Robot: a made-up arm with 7 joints. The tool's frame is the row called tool.
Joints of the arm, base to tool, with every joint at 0 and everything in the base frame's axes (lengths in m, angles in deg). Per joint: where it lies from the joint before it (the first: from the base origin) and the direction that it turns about. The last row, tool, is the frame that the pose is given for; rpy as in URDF.
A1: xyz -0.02 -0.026 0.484 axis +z
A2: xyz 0.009 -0.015 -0.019 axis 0 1 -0.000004
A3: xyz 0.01 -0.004 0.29 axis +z
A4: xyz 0.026 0.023 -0.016 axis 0 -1 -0.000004
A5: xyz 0.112 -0.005 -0.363 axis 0 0.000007 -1
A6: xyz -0.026 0.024 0.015 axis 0 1 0.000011
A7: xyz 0.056 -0.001 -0.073 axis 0 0.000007 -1
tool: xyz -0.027 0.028 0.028 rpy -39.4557 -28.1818 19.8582
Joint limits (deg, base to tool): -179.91..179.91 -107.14..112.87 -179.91..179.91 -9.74..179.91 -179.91..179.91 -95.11..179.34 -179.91..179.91
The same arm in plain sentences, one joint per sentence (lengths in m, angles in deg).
The arm has seven revolute joints in a row. What follows holds with every joint at zero, and every direction is one of the base frame's.
The first joint sits 0.02 m along -x and 0.026 m along -y and 0.484 m along +z from the base frame's origin and turns about +z, from -179.91 to 179.91 deg.
The second joint sits 0.009 m along +x and 0.015 m along -y and 0.019 m along -z from the first joint and turns about +y, from -107.14 to 112.87 deg.
The third joint sits 0.01 m along +x and 0.004 m along -y and 0.29 m along +z from the second joint and turns about +z, from -179.91 to 179.91 deg.
The fourth joint sits 0.026 m along +x and 0.023 m along +y and 0.016 m along -z from the third joint and turns about -y, from -9.74 to 179.91 deg.
The fifth joint sits 0.112 m along +x and 0.005 m along -y and 0.363 m along -z from the fourth joint and turns about -z, from -179.91 to 179.91 deg.
The sixth joint sits 0.026 m along -x and 0.024 m along +y and 0.015 m along +z from the fifth joint and turns about +y, from -95.11 to 179.34 deg.
The seventh joint sits 0.056 m along +x and 0.001 m along -y and 0.073 m along -z from the sixth joint and turns about -z, from -179.91 to 179.91 deg.
The tool frame, which is the frame that the pose is given for, sits 0.027 m along -x and 0.028 m along +y and 0.028 m along +z from the seventh joint; its axes are the base frame's turned by roll -39.46, pitch -28.18 and yaw 19.86 deg (as in URDF: about the fixed x, then y, then z).

